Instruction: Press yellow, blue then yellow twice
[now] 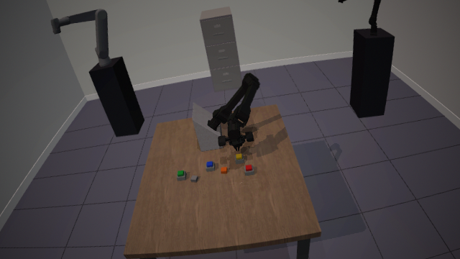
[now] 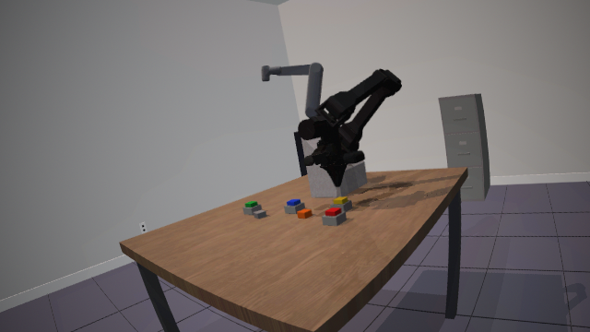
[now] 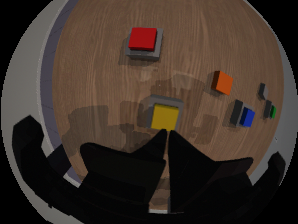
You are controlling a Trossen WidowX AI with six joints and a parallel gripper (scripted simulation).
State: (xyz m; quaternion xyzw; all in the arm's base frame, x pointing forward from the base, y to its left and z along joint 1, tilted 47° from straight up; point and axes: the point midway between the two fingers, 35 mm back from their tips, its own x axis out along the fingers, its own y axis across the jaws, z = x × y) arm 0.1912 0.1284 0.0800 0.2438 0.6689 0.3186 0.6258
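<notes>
Now: gripper tip 40 mm above the yellow button. From my gripper tip the other things lie so: small orange block 80 mm to the right, 70 mm below, 70 mm ahead; then blue button 160 mm to the right, 40 mm below, 40 mm ahead; then red button 100 mm ahead, 50 mm to the left, 40 mm below.
</notes>
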